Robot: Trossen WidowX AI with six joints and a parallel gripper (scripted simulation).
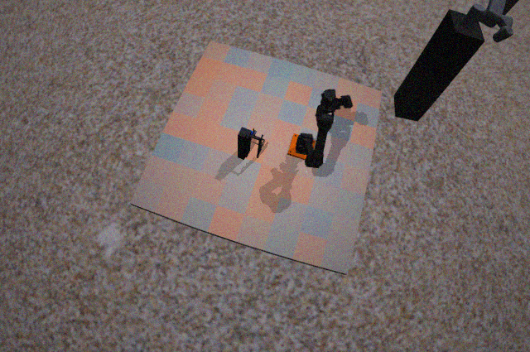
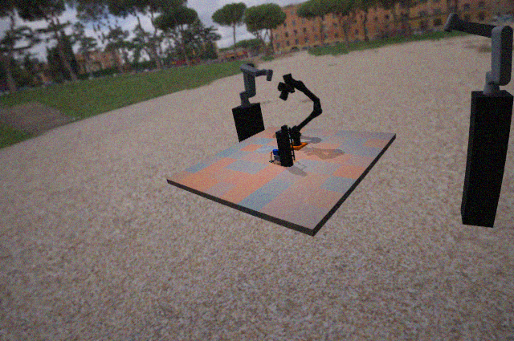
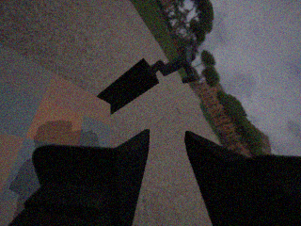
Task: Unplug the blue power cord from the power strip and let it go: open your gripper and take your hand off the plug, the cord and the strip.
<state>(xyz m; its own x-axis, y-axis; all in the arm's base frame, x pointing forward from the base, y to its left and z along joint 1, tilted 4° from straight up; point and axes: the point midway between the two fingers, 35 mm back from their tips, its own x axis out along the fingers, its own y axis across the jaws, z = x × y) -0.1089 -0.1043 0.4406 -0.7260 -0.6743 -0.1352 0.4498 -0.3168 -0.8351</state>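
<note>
Now: gripper tip 49 cm short of the blue plug, 35 cm above it and 14 cm to the right of it.
</note>
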